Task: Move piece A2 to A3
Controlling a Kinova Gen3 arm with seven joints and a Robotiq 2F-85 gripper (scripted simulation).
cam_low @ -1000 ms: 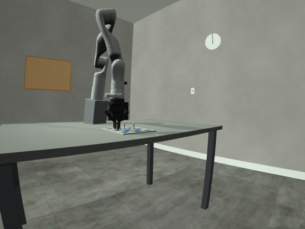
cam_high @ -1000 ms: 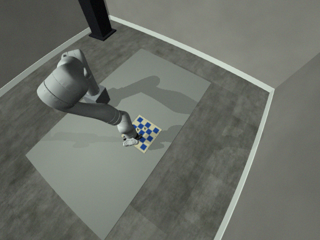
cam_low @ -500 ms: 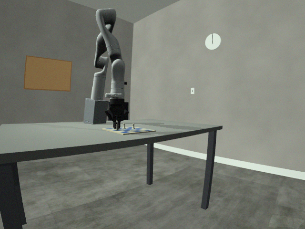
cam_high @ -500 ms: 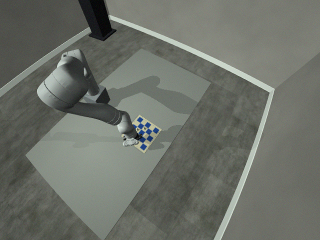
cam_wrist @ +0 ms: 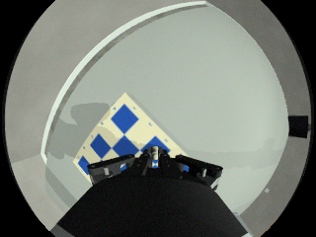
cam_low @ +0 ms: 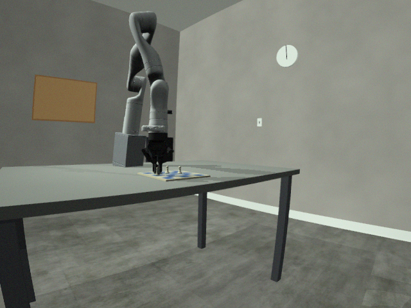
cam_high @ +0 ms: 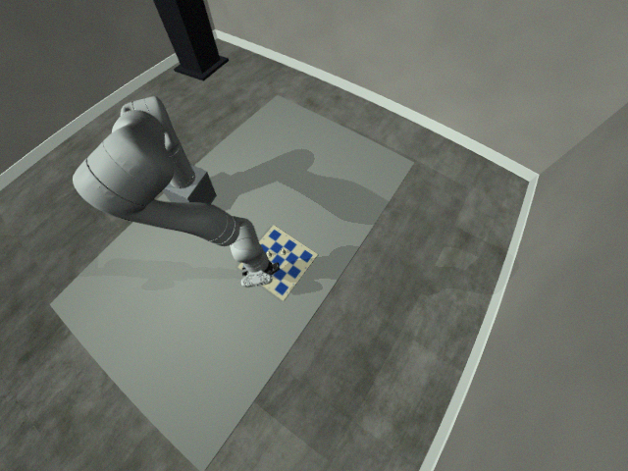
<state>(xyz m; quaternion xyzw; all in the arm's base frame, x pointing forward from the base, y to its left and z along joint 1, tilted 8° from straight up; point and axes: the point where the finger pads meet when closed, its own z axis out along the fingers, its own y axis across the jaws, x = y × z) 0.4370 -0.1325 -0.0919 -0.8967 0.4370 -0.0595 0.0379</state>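
My hand is 1 cm short of the chessboard, 8 cm to the right of it and 3 cm above it. Also, from my hand: dark piece: 7 cm behind, 5 cm to the left, 1 cm below.
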